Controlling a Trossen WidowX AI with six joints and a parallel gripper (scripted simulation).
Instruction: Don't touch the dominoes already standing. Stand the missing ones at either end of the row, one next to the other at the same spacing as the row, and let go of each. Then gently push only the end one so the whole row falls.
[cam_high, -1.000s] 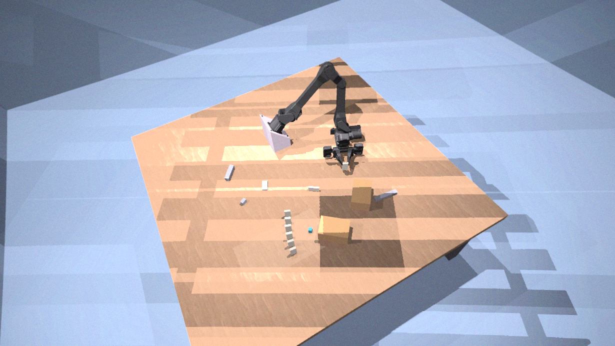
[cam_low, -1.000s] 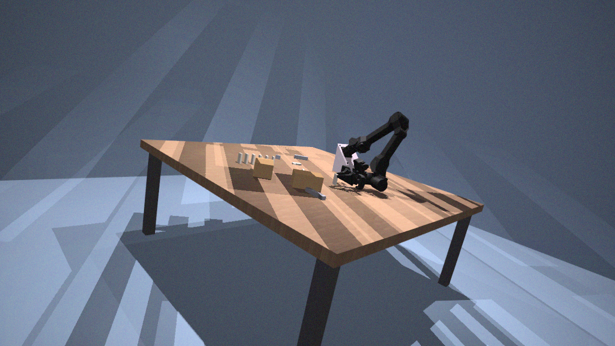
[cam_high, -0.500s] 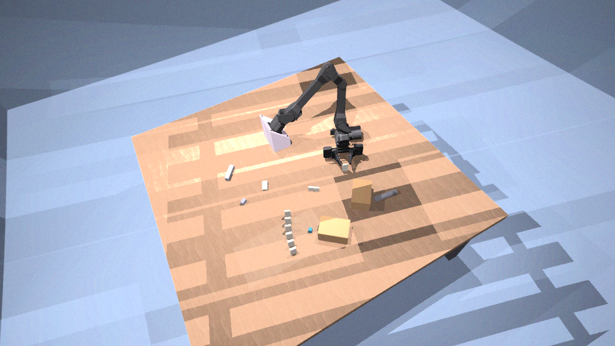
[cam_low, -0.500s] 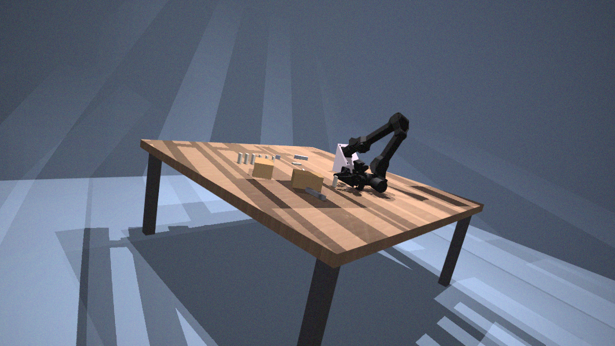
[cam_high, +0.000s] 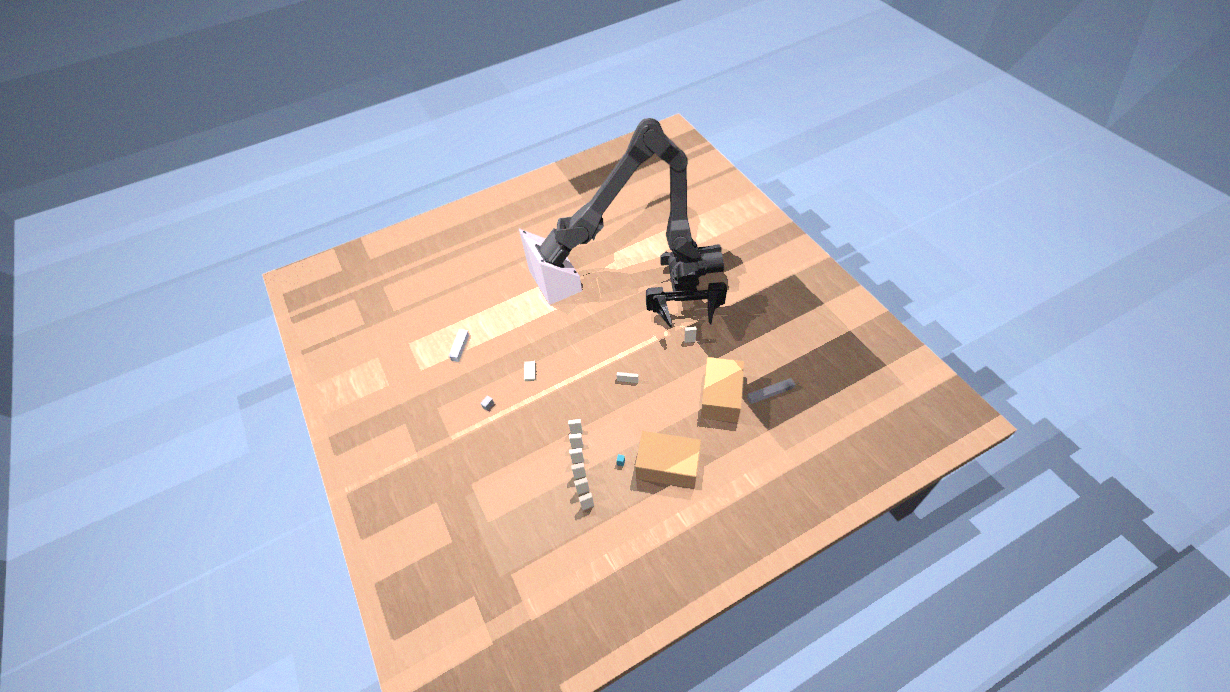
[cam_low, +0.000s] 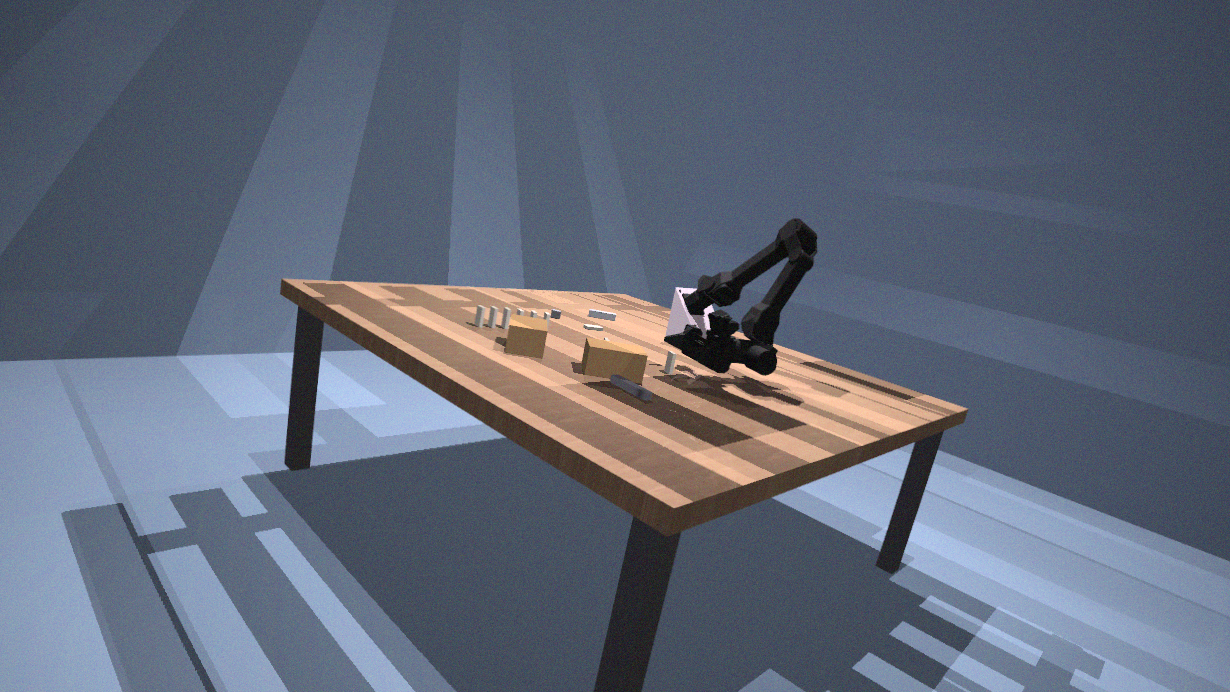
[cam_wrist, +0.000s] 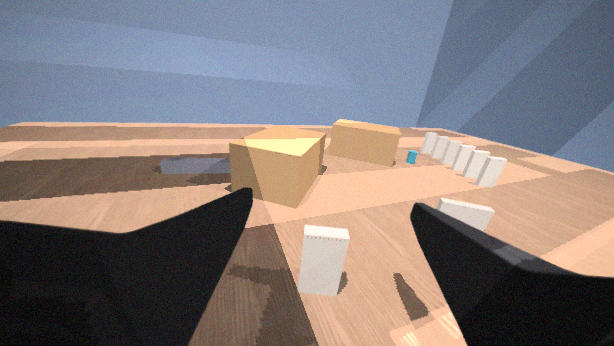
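My gripper tip is 48 cm to the left of the grey cube, 7 cm past it and 6 cm above it. From my gripper tip the other things lie so: teal cube (28 cm to the right, 20 cm ahead, 5 cm below).
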